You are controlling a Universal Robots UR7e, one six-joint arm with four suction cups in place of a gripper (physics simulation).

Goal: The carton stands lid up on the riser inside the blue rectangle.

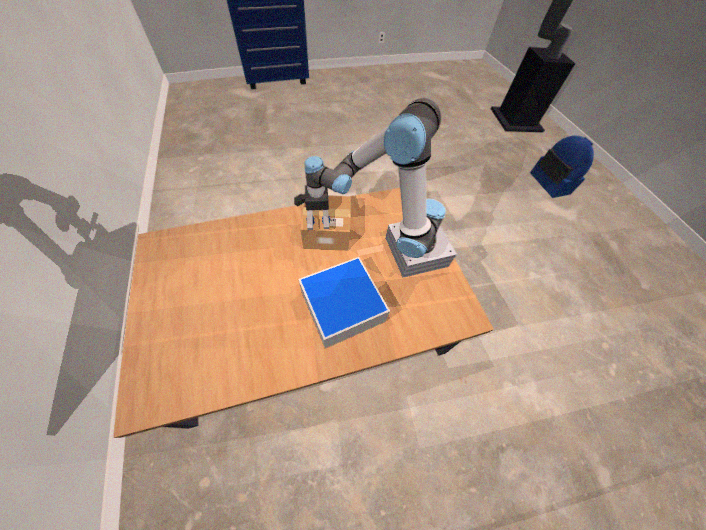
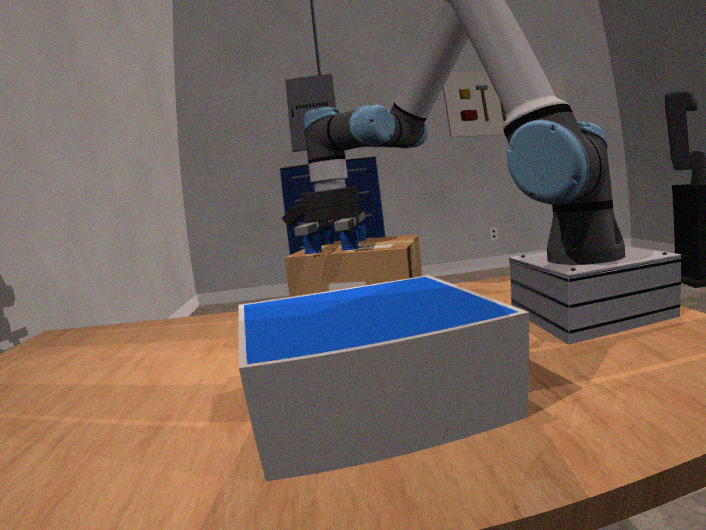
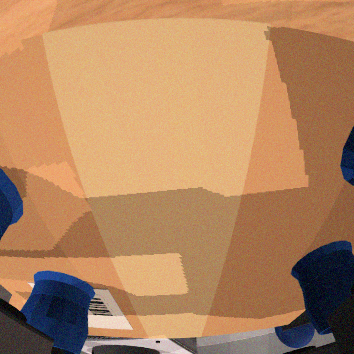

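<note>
A brown cardboard carton (image 1: 329,238) (image 2: 365,265) (image 3: 158,105) stands lid up on the wooden table (image 1: 198,342) (image 2: 113,427), at the far side beside the arm's base. My gripper (image 1: 320,220) (image 2: 330,242) (image 3: 175,228) is straight above it, its four dark blue suction cups pressed onto the lid near the barcode label. The grey riser (image 1: 357,331) (image 2: 388,393) stands in front of the carton, nearer the table's middle. Its top carries the blue rectangle (image 1: 341,297) (image 2: 365,313), with nothing on it.
The arm's grey base block (image 1: 420,258) (image 2: 593,290) stands on the table right of the carton and riser. Off the table, a blue drawer cabinet (image 1: 268,39) stands at the back wall. A black pedestal (image 1: 533,88) and a blue object (image 1: 561,165) are on the floor at the right.
</note>
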